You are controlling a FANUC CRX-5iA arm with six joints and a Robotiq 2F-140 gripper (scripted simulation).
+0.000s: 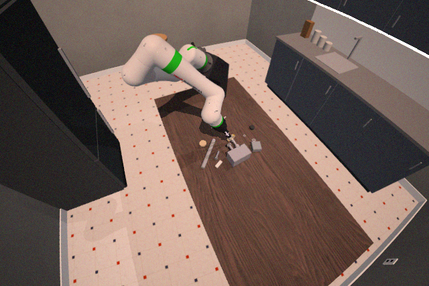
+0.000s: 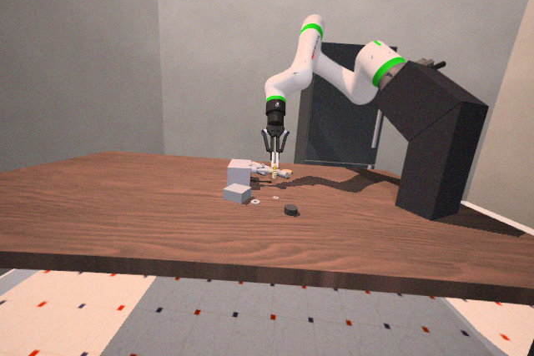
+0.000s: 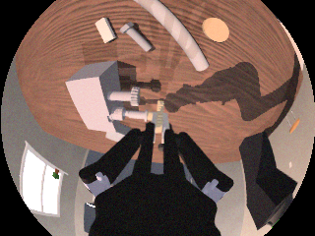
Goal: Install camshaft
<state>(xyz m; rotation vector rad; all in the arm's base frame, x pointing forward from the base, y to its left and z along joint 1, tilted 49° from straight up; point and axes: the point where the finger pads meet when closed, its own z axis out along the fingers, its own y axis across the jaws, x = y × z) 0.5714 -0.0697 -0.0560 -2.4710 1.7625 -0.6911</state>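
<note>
Right now the crank gear is 50 mm ahead of my hand, 40 mm below it and 20 mm to the right of it. The rest, counted from my hand: small bolt 130 mm to the right, 90 mm below, 70 mm ahead; long grey rod 180 mm to the right, 90 mm below, 20 mm ahead; tan disc 180 mm to the right, 100 mm below, 80 mm behind.
</note>
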